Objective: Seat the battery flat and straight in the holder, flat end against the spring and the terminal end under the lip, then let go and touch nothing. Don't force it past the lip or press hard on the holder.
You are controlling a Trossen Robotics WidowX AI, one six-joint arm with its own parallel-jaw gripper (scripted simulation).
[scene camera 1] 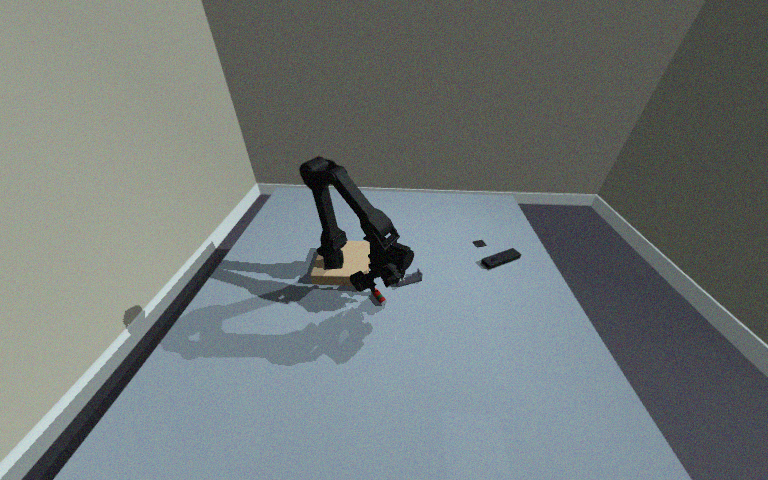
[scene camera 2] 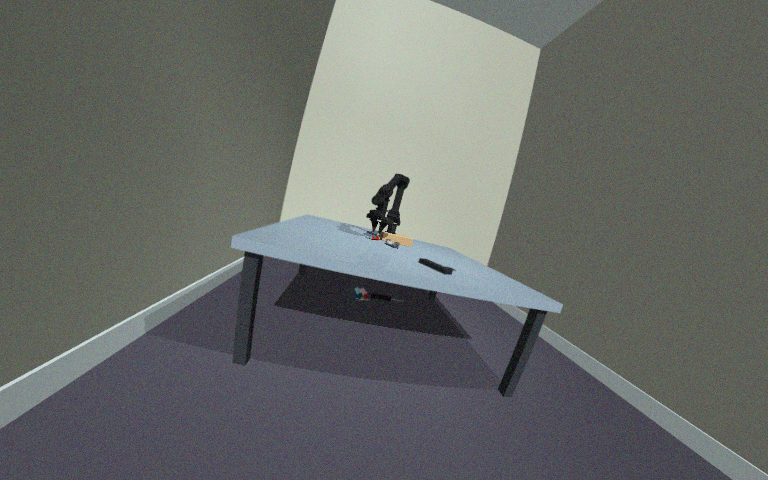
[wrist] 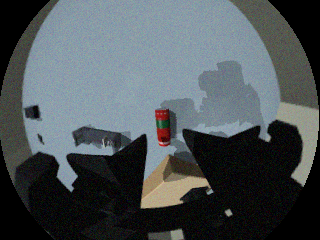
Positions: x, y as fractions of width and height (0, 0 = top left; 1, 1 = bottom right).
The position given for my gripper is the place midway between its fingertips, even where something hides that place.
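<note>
My gripper (scene camera 1: 0.50, 0.60) in sight. Wrist view: gripper (wrist: 0.51, 0.56) visible too.
</note>
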